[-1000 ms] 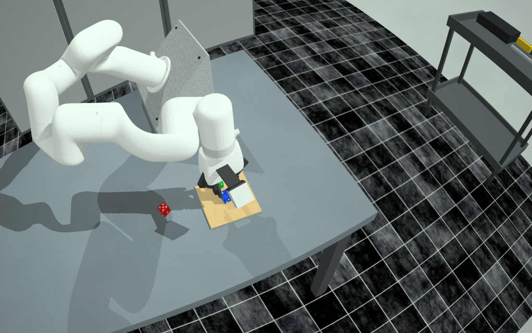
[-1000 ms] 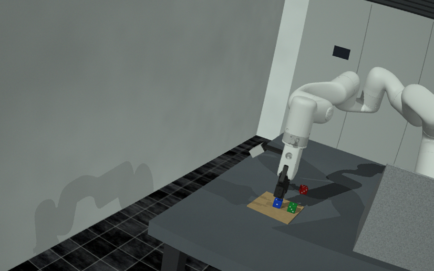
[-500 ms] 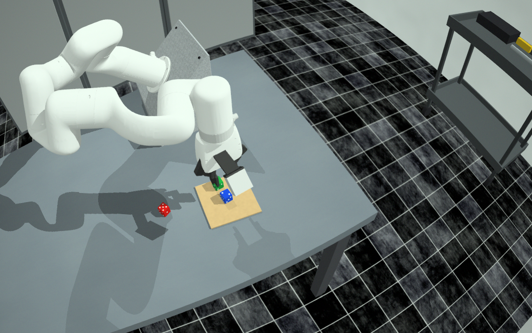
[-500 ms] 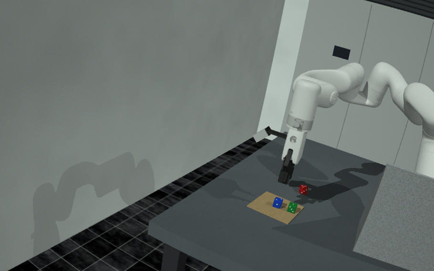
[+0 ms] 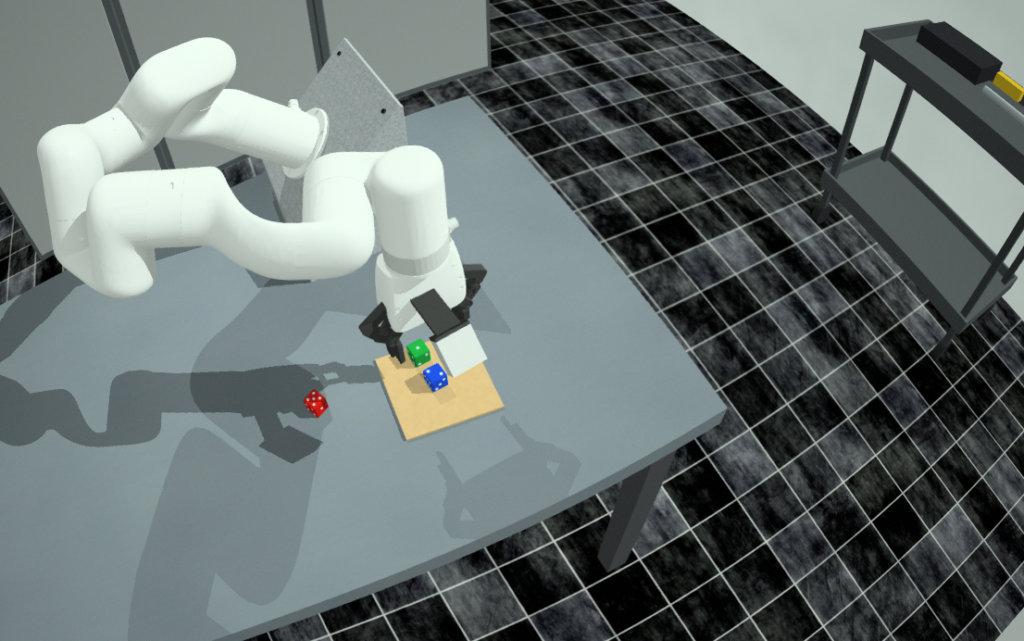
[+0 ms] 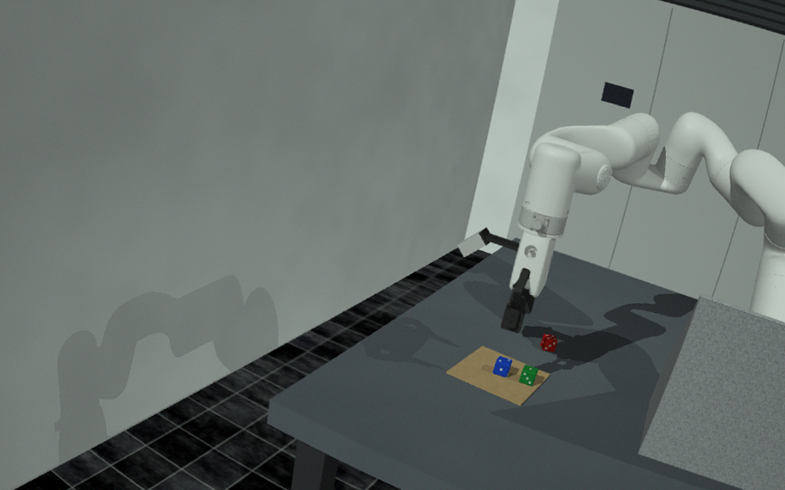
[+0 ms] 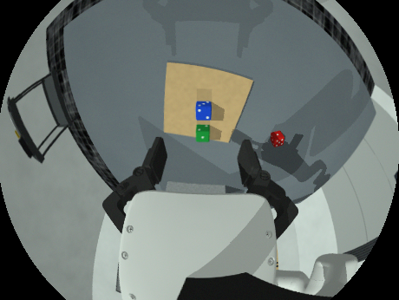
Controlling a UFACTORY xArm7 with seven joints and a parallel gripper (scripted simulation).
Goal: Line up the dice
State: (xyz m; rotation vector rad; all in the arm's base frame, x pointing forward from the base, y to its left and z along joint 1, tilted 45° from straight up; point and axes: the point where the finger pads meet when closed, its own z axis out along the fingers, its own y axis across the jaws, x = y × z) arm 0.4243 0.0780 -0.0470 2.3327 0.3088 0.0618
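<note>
Right now my hand is 18 cm to the left of the red die, 10 cm above it and 2 cm past it. The rest, counted from my hand: green die 10 cm below, 5 cm behind, 1 cm to the right; tan mat 11 cm below; blue die 10 cm below.
</note>
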